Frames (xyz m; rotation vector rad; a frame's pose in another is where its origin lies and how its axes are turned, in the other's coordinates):
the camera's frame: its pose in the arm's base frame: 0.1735 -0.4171 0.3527 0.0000 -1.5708 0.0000
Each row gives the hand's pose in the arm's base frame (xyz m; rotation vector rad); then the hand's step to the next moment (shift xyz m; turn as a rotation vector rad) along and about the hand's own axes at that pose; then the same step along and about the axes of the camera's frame.
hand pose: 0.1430 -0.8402 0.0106 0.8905 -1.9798 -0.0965
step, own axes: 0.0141 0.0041 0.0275 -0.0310 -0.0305 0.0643
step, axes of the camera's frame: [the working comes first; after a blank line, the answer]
step, axes of the arm's base frame: -0.0280 -0.0133 -0.0037 -0.0240 -0.0208 -0.0708

-0.0037 -0.0133 0.0280 -0.0708 -0.0208 0.0240
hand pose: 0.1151 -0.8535 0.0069 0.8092 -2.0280 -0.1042
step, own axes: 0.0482 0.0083 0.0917 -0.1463 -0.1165 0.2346
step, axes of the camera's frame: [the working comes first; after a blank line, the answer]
step, axes of the arm's base frame: -0.0936 -0.0428 -0.0143 -0.0729 -0.0605 -0.2847

-0.0143 -0.0428 0.0936 -0.2847 -0.0605 0.0729
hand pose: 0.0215 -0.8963 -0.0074 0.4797 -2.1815 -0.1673
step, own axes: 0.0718 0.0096 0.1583 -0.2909 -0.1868 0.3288
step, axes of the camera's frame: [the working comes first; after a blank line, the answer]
step, axes of the arm's base frame: -0.1669 -0.0276 -0.0410 -0.0487 -0.0724 -0.4691

-0.0410 -0.0276 0.1669 -0.4691 -0.0724 0.0487
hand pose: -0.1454 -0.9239 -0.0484 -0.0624 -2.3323 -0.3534
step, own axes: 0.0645 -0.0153 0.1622 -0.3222 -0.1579 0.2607
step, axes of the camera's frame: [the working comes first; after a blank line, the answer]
step, axes of the arm's base frame: -0.1598 0.0254 -0.0671 0.0248 -0.0612 -0.4386

-0.0671 0.0254 0.1598 -0.4386 -0.0612 -0.0247
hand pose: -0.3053 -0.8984 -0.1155 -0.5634 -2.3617 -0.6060
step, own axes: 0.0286 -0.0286 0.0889 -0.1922 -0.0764 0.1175
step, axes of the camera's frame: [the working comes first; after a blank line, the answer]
step, axes of the arm's base frame: -0.0767 0.0324 -0.0510 0.0418 -0.0430 -0.2302

-0.0510 0.0324 0.0767 -0.2302 -0.0430 -0.0418
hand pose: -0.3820 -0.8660 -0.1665 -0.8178 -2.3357 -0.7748
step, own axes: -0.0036 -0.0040 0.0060 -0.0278 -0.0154 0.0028
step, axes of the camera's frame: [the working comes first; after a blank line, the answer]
step, axes of the arm's base frame: -0.0021 0.0000 -0.0078 0.0073 -0.0185 -0.0250

-0.0078 0.0000 0.0021 -0.0250 -0.0185 -0.0073
